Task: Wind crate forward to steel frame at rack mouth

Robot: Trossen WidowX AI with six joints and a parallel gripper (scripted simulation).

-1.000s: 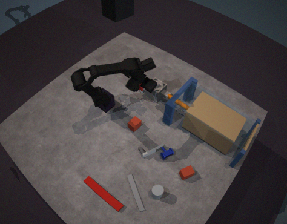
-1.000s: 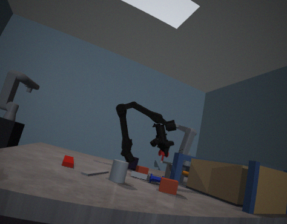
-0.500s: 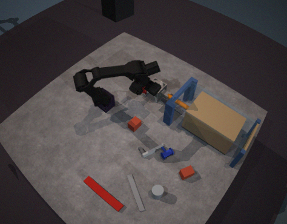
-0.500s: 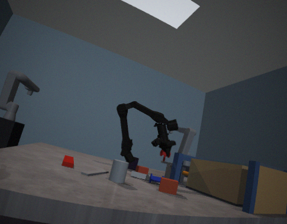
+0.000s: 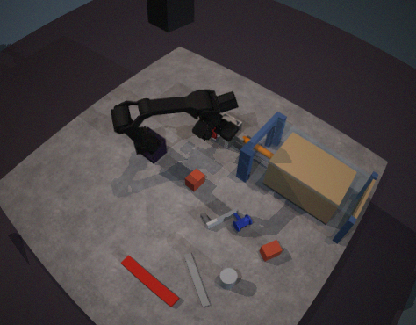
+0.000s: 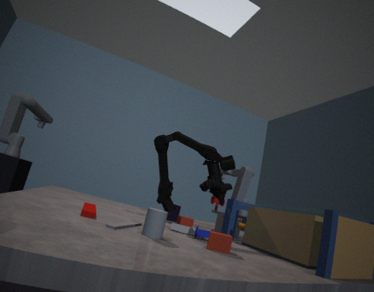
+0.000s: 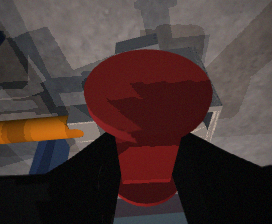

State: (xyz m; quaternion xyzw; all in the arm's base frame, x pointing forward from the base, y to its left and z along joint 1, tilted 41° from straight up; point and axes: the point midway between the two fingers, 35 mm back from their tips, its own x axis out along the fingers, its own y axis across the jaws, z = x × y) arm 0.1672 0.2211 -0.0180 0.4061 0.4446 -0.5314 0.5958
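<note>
The winch handle with red knob is 10 mm behind my gripper tip, 20 mm to the left of it and 30 mm below it. The rest, counted from my gripper tip: blue t-shaped piece 280 mm ahead, 170 mm to the right, 120 mm below; grey strip 340 mm ahead, 430 mm to the right, 130 mm below; grey winch 50 mm behind, 70 mm to the left, 100 mm below.
</note>
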